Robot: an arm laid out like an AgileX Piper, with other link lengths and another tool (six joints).
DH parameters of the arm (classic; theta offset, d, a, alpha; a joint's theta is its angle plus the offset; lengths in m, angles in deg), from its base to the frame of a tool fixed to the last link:
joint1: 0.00 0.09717 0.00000 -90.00
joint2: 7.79 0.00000 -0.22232 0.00
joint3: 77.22 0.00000 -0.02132 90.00
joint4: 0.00 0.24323 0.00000 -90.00
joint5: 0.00 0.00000 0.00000 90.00
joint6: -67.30 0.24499 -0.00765 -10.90
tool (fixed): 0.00 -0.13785 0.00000 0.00
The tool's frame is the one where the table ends.
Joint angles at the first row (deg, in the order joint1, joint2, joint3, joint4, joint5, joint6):
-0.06, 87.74, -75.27, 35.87, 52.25, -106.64
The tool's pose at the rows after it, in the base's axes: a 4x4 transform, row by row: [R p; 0 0 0 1], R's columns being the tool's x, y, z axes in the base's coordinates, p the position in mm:
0.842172 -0.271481 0.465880 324.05; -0.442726 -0.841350 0.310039 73.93; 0.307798 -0.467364 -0.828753 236.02; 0 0 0 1
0.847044 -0.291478 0.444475 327.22; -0.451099 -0.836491 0.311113 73.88; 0.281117 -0.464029 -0.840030 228.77; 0 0 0 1
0.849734 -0.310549 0.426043 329.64; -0.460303 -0.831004 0.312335 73.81; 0.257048 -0.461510 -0.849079 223.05; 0 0 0 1
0.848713 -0.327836 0.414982 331.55; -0.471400 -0.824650 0.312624 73.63; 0.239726 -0.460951 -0.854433 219.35; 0 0 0 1
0.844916 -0.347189 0.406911 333.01; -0.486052 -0.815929 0.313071 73.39; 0.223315 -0.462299 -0.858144 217.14; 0 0 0 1
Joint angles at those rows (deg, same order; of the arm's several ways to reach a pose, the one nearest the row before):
-0.06, 89.04, -75.27, 35.98, 52.19, -106.77
-0.06, 90.31, -75.25, 35.96, 52.23, -106.11
-0.06, 91.32, -75.25, 35.92, 52.32, -105.34
-0.06, 91.99, -75.25, 35.88, 52.24, -104.52
-0.06, 92.40, -75.25, 35.82, 52.16, -103.41

